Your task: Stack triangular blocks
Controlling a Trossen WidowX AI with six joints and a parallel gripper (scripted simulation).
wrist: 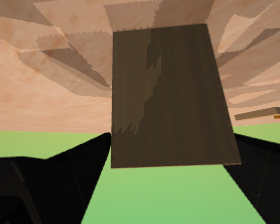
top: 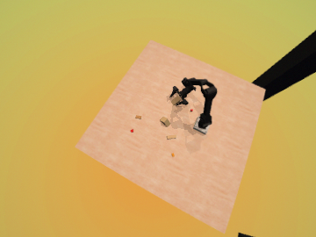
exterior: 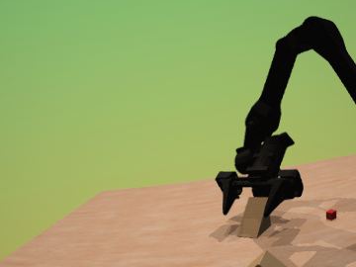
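Now: gripper tip 180 mm to the right of the tan wooden triangular block, 30 mm above it and 10 mm short of it. Round my gripper tip: small red cube: 180 mm behind, 40 mm below, 10 mm to the left; then small orange piece: 430 mm to the left, 120 mm behind, 40 mm below.
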